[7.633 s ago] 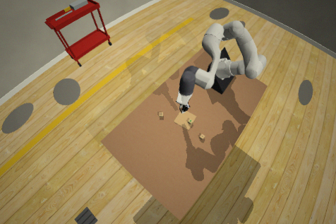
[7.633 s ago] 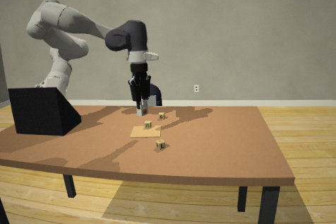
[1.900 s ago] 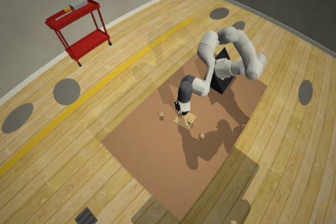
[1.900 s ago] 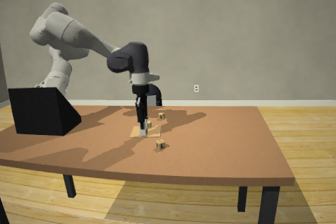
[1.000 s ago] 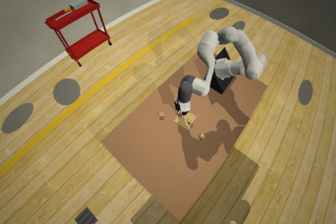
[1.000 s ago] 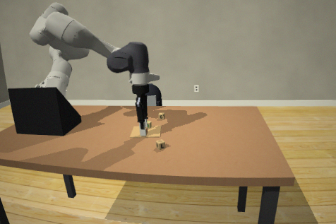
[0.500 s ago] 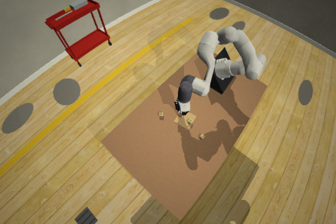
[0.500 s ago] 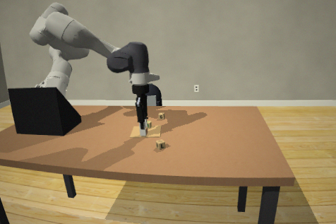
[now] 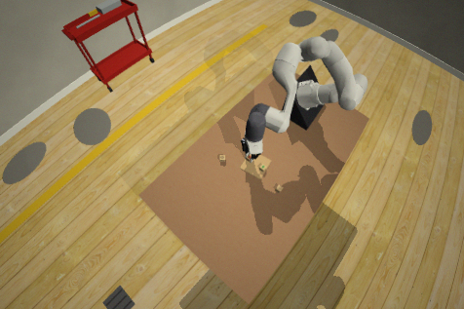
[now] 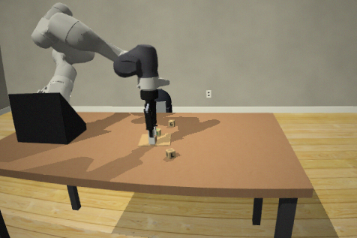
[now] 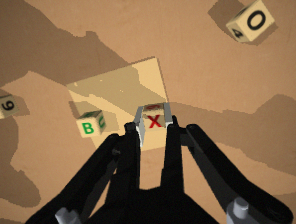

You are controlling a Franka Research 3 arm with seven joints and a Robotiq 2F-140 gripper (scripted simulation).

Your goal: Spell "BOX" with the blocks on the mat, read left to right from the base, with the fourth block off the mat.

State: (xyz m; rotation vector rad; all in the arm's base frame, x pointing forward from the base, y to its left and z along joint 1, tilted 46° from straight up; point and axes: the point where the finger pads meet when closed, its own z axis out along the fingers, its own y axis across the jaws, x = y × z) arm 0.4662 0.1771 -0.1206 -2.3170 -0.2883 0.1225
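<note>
Right now my hand is 1 cm past the tan mat, 5 cm to the right of it and 4 cm above it. Also, from my hand: O block (12 cm ahead, 11 cm to the right, 3 cm below).
</note>
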